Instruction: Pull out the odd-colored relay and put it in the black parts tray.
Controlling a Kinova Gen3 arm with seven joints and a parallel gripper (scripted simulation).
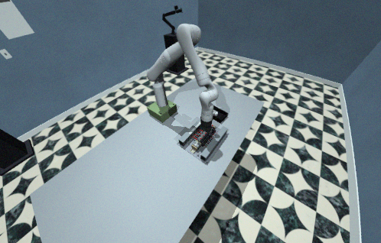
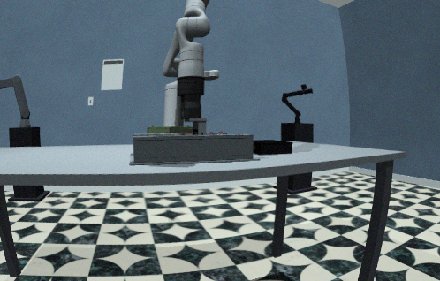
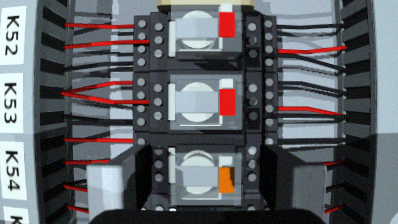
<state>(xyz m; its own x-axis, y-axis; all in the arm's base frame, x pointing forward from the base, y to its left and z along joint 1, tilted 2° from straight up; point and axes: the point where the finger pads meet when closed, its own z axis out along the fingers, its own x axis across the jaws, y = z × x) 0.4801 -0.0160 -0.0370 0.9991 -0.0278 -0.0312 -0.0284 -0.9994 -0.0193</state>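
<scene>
Now: hand 10 mm above the K54 relay. From my hand the other things lie so: K52 relay: 60 mm to the left, 10 mm below; relay panel: 40 mm to the right, 30 mm below; K53 relay: 30 mm to the left, 10 mm below.
</scene>
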